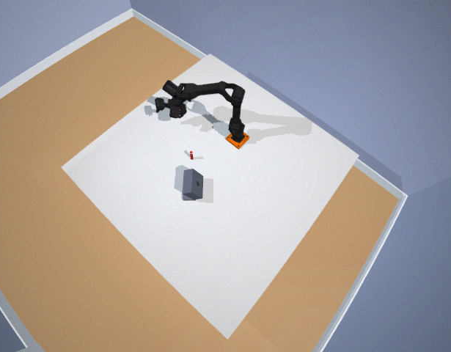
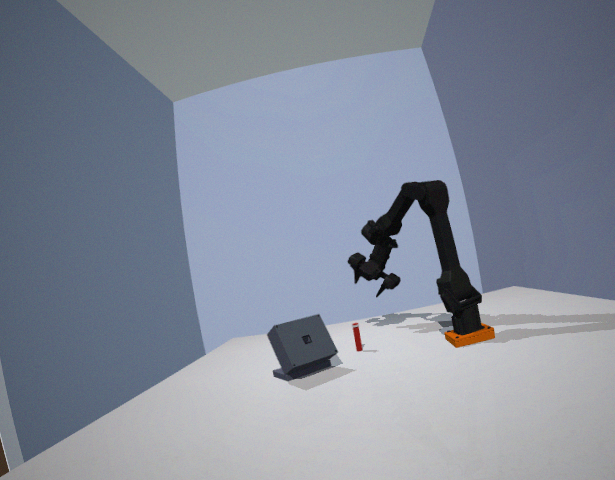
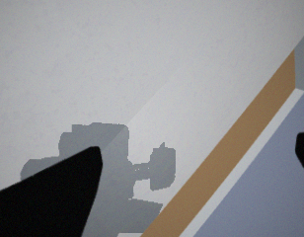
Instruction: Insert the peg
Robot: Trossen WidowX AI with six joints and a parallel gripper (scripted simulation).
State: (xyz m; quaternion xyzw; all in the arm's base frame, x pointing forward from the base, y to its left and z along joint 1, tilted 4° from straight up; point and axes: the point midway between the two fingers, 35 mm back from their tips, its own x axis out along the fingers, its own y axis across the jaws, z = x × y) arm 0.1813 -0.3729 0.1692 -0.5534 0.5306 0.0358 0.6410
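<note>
The red square peg lies 7 cm ahead of my gripper tip, 26 cm to the left of it and 9 cm below it. The rest, counted from my gripper tip: grey sloped panel: 22 cm ahead, 39 cm to the left, 7 cm below.
</note>
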